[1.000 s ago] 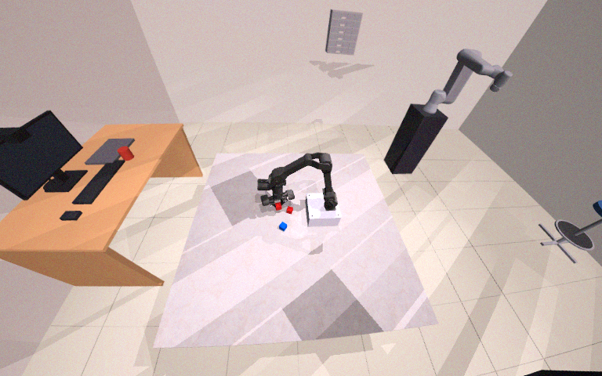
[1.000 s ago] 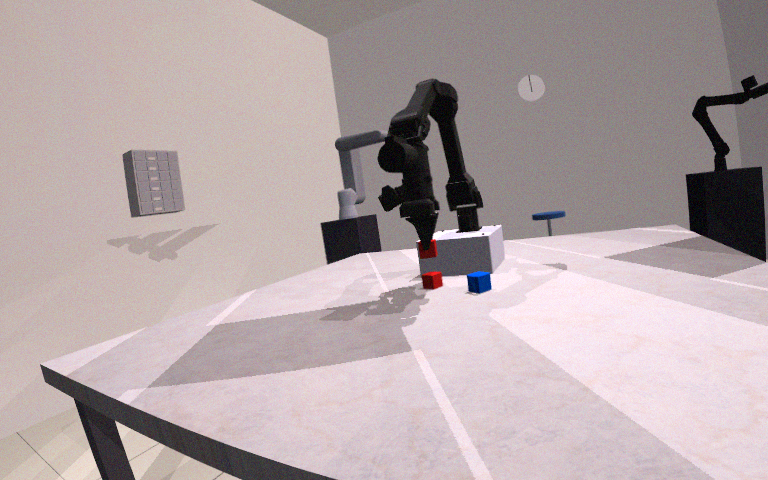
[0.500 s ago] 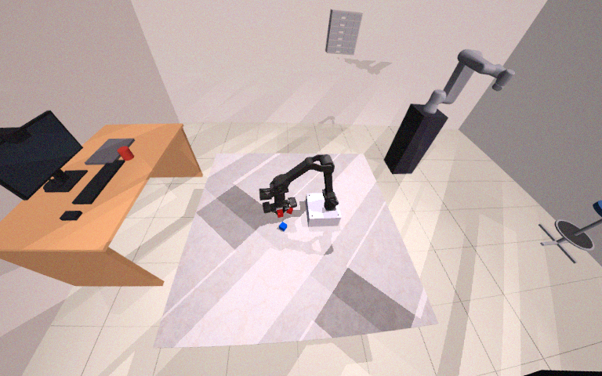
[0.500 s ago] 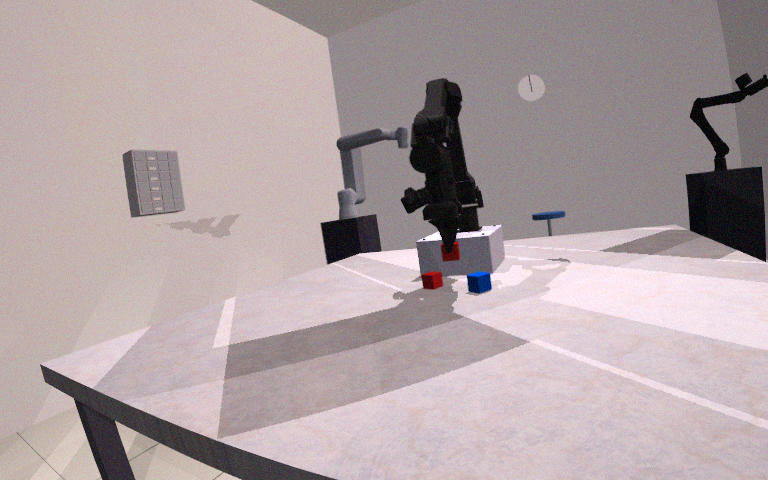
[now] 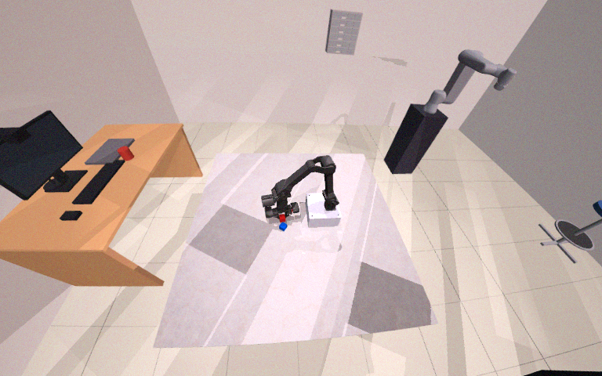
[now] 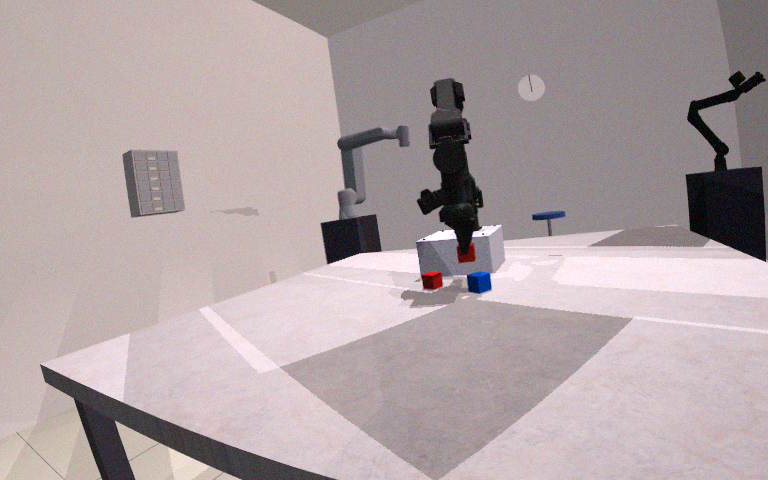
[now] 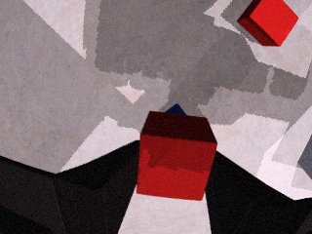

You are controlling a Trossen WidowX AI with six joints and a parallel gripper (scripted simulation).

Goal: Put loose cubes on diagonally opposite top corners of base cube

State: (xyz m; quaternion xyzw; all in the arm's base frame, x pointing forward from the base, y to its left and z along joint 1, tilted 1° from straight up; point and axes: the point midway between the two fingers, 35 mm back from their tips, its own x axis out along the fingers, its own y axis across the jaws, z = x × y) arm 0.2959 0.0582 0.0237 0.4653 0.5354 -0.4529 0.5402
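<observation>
Now: the blue base cube 70 mm below my gripper tip and 20 mm to the left of it.
</observation>
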